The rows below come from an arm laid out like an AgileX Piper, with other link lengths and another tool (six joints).
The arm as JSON. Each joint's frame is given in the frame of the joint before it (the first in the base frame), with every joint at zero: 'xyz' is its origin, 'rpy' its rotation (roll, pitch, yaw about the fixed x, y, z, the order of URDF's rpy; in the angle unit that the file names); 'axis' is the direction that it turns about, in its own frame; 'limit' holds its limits. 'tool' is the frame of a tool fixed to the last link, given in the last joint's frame.
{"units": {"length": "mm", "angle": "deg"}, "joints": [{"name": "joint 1", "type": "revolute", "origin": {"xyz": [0.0, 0.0, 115.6], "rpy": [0.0, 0.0, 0.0]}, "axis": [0.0, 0.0, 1.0], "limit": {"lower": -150.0, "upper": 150.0}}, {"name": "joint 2", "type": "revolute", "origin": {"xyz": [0.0, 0.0, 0.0], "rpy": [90.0, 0.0, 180.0]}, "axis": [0.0, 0.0, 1.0], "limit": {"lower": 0.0, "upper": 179.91}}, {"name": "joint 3", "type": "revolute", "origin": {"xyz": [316.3, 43.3, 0.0], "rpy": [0.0, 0.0, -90.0]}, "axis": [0.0, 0.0, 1.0], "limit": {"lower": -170.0, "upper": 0.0}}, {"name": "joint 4", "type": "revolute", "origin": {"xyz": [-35.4, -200.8, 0.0], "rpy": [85.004, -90.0, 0.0]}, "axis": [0.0, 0.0, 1.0], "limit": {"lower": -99.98, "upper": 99.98}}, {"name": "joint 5", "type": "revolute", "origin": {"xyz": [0.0, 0.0, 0.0], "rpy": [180.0, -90.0, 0.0]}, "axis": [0.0, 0.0, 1.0], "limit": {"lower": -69.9, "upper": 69.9}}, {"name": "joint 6", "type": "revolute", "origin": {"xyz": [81.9, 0.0, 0.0], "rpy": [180.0, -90.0, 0.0]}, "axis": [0.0, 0.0, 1.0], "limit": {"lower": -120.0, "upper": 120.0}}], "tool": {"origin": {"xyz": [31.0, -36.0, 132.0], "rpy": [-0.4, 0.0, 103.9]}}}
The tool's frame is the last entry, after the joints.
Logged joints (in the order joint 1, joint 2, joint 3, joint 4, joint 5, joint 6), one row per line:
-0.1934, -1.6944, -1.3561, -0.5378, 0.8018, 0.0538
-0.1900, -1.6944, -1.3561, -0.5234, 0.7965, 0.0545
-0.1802, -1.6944, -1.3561, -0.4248, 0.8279, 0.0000
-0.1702, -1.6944, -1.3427, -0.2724, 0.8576, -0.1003
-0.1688, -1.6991, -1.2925, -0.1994, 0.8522, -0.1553
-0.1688, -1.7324, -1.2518, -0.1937, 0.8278, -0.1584
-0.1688, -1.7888, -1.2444, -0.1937, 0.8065, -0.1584
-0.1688, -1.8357, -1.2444, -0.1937, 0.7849, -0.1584
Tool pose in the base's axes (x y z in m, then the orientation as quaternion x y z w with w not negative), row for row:
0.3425, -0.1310, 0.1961, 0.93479, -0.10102, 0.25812, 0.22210
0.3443, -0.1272, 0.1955, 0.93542, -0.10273, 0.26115, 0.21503
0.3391, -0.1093, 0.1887, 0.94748, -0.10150, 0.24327, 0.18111
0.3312, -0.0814, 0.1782, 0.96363, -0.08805, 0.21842, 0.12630
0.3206, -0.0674, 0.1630, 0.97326, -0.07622, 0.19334, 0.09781
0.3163, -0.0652, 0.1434, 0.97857, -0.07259, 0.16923, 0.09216
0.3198, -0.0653, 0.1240, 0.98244, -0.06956, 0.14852, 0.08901
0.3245, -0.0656, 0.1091, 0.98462, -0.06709, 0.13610, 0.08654
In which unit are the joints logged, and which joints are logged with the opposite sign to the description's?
The joints are logged in radians. Opposite sign: joint 2.
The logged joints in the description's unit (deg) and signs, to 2 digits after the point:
-11.08, 97.08, -77.70, -30.81, 45.94, 3.08
-10.89, 97.08, -77.70, -29.99, 45.64, 3.12
-10.32, 97.08, -77.70, -24.34, 47.44, 0.00
-9.75, 97.08, -76.93, -15.61, 49.14, -5.75
-9.67, 97.35, -74.05, -11.42, 48.83, -8.90
-9.67, 99.26, -71.72, -11.10, 47.43, -9.08
-9.67, 102.49, -71.30, -11.10, 46.21, -9.08
-9.67, 105.18, -71.30, -11.10, 44.97, -9.08

